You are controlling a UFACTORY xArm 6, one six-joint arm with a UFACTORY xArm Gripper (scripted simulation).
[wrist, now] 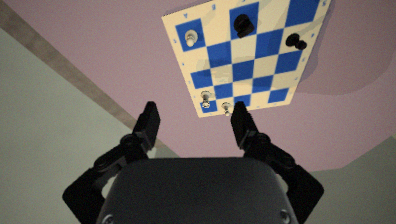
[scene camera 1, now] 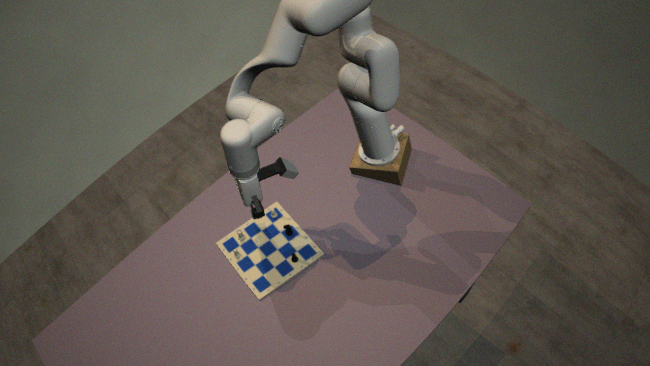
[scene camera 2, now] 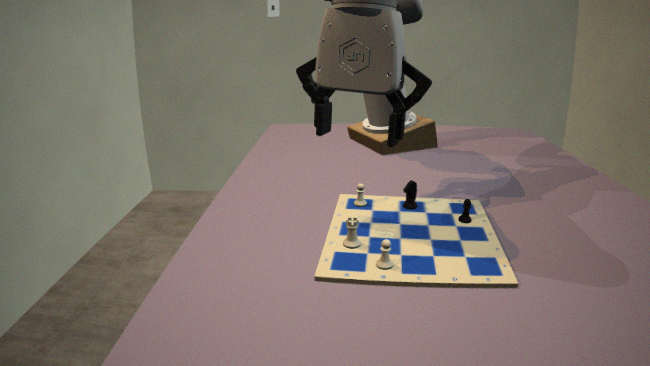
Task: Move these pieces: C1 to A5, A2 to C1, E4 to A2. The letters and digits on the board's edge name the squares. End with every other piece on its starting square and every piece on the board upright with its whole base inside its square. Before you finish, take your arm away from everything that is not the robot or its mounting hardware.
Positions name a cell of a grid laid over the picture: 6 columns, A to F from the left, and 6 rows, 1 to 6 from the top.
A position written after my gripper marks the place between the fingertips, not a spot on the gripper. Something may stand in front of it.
my gripper: wrist C3; scene camera 1 C4; scene camera 2 D3
